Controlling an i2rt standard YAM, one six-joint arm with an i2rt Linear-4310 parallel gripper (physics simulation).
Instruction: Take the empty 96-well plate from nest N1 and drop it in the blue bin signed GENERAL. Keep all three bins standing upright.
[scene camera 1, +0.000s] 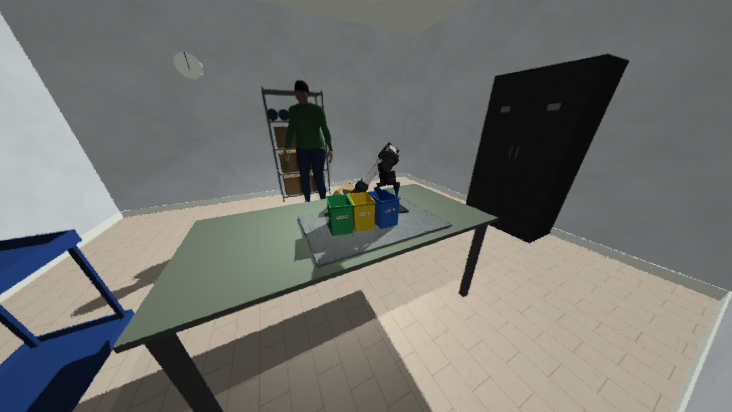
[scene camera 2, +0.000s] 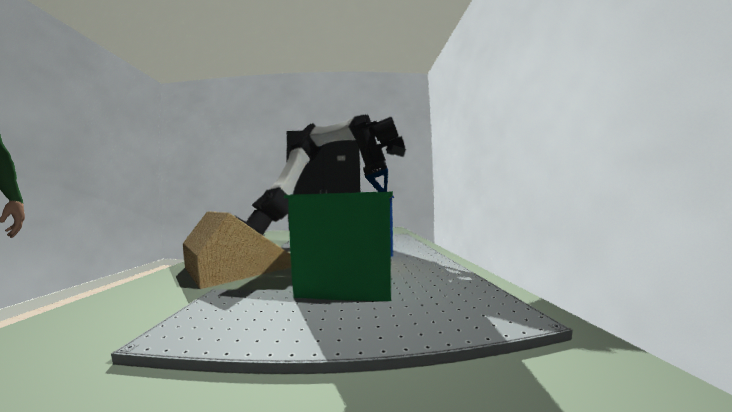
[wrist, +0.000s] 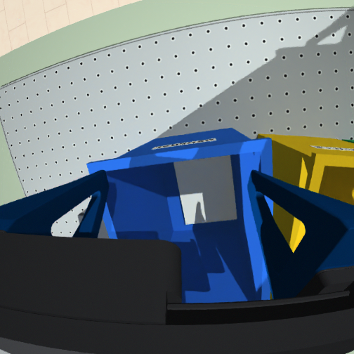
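The blue bin (scene camera 1: 387, 217) (scene camera 2: 392, 225) (wrist: 135, 200) stands upright; its sign is too blurred to read. Inside it, in the wrist view, a pale flat panel (wrist: 215, 185) shows, apparently the 96-well plate; its wells do not show. My gripper (scene camera 1: 387, 192) (scene camera 2: 385, 190) (wrist: 177, 177) is open and empty, its fingertips spread at the mouth of the blue bin. The yellow bin (scene camera 1: 364, 220) (wrist: 287, 145) and the green bin (scene camera 1: 340, 222) (scene camera 2: 340, 245) also stand upright beside it. The green bin hides the yellow one in scene camera 2. Nest N1 cannot be made out.
The bins stand on a perforated metal board (scene camera 1: 332, 250) (scene camera 2: 245, 327) (wrist: 125, 115) on the green table (scene camera 1: 245, 255). A wooden block (scene camera 2: 225, 250) lies behind the board's edge. A person (scene camera 1: 309, 127) stands behind the table, before a shelf rack (scene camera 1: 267, 110).
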